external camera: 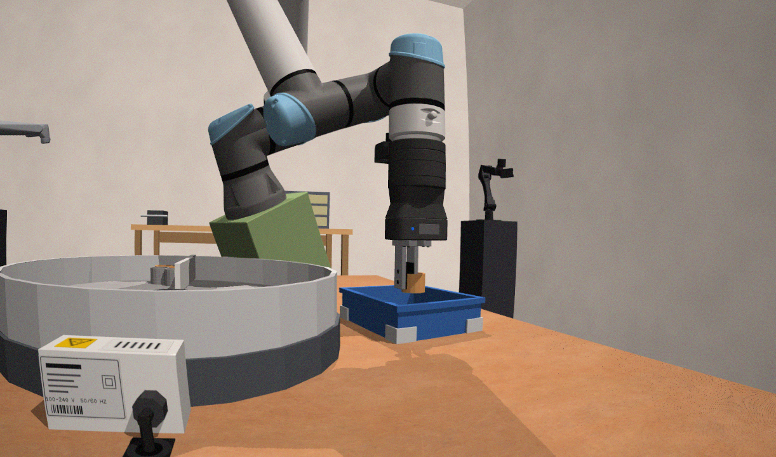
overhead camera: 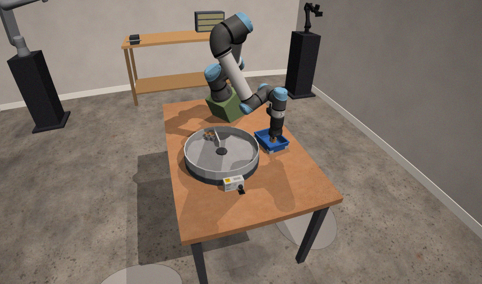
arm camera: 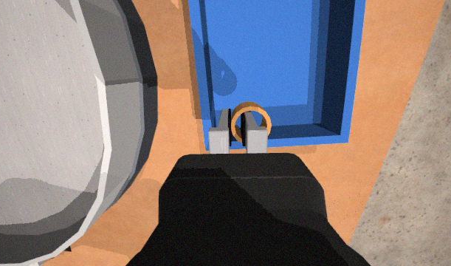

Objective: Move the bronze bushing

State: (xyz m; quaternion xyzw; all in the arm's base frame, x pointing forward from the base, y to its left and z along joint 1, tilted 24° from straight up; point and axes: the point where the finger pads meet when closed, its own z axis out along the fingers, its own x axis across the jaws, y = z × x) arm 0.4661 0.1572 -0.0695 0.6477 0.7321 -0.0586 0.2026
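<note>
The blue crate is 6 cm below my hand, 6 cm behind it and 3 cm to the left of it. The rest, counted from my hand: grey turntable: 31 cm to the right, 3 cm below, 1 cm behind.
</note>
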